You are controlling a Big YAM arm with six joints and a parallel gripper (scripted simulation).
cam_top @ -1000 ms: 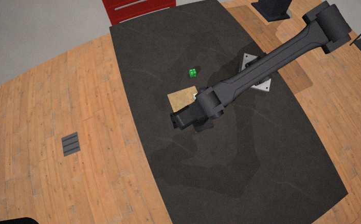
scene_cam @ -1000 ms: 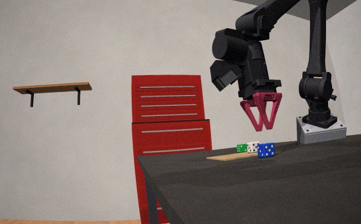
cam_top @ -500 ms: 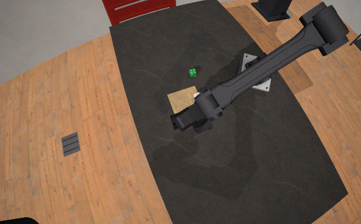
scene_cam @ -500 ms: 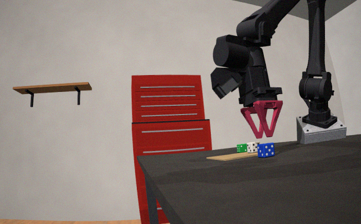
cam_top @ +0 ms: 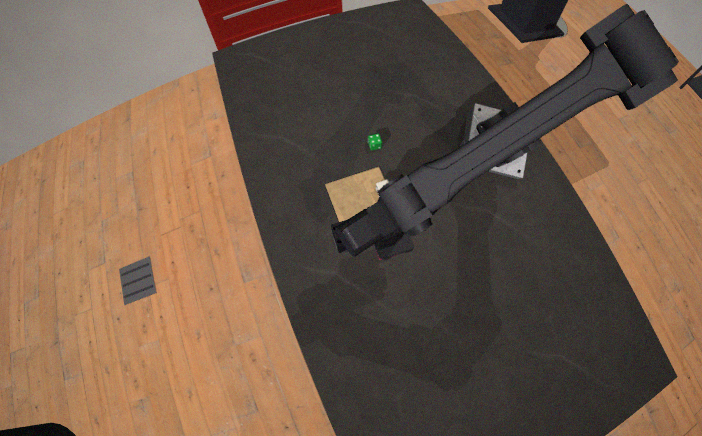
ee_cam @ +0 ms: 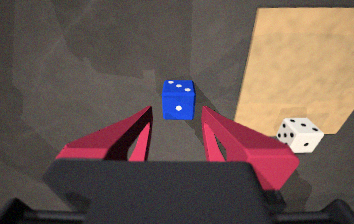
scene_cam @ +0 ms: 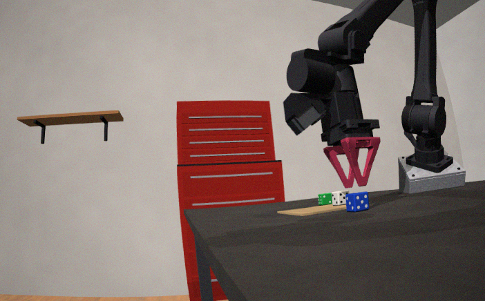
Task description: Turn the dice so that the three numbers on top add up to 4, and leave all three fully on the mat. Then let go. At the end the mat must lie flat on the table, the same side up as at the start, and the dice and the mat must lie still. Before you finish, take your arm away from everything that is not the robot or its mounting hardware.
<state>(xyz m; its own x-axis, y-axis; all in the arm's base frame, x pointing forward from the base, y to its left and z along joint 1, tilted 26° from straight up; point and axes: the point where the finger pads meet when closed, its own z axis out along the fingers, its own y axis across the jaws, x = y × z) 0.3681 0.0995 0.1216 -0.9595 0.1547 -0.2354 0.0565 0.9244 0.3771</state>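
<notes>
Right now my hand is 30 mm above the blue die. Round my hand: white die (50 mm behind, 140 mm to the right, 30 mm below); then green die (90 mm behind, 270 mm to the right, 30 mm below); then tan mat (140 mm to the right, 50 mm below).
</notes>
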